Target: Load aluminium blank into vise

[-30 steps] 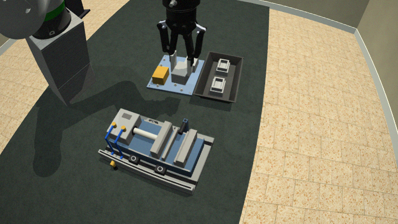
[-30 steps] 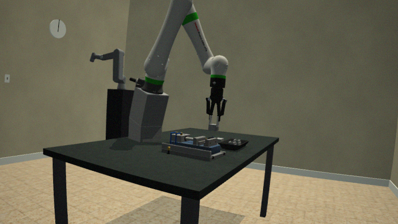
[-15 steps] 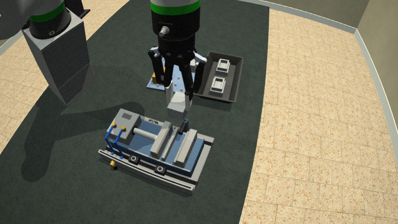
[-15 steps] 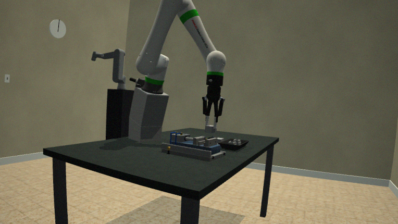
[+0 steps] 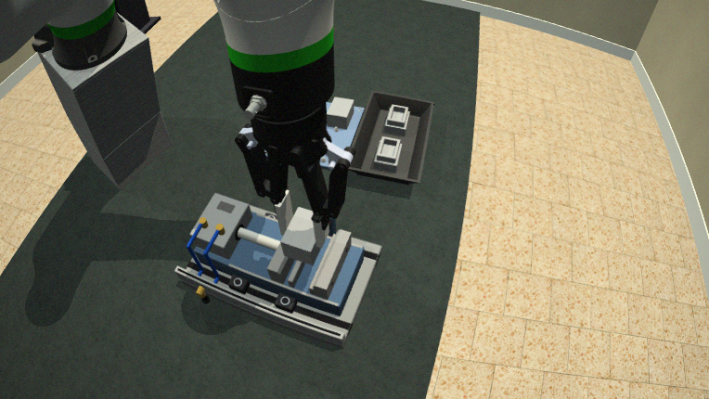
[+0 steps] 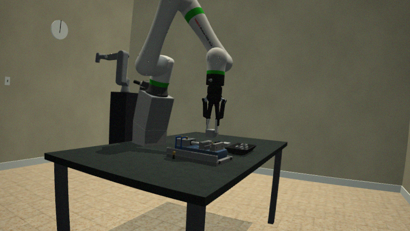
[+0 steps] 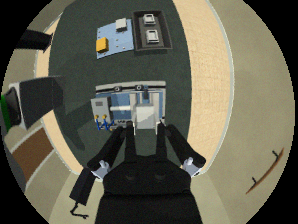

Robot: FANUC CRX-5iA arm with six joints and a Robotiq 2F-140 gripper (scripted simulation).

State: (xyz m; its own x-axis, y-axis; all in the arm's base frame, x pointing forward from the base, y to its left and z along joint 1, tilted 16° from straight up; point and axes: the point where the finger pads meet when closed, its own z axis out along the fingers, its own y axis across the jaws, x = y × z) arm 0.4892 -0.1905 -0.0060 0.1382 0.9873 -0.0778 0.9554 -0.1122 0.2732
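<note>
Right now the aluminium blank is 4 cm below my hand. From my hand the other things lie so: vise 14 cm below, 6 cm behind, 2 cm to the left; then blue work stop 12 cm below, 7 cm to the left, 2 cm ahead; then hose block 16 cm behind, 10 cm below, 3 cm to the left.
</note>
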